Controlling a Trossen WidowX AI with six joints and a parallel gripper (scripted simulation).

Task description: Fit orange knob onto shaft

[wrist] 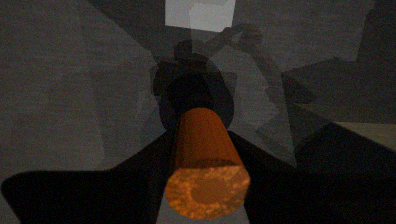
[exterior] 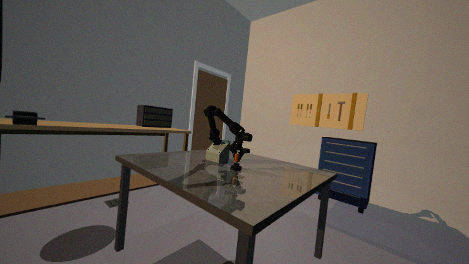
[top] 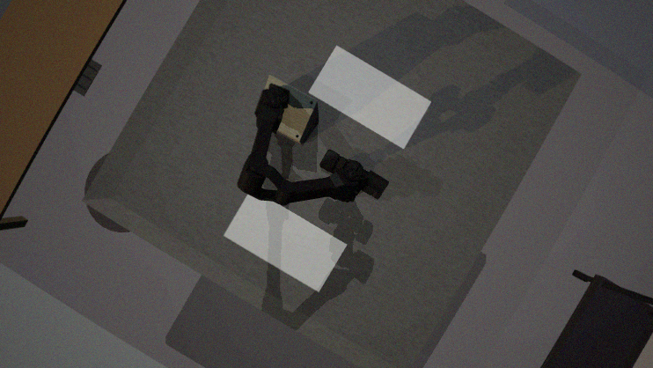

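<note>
Now: gripper tip 30 mm below the orange knob. Also, from my gripper tip: dark round pedestal: 40 mm below.
</note>
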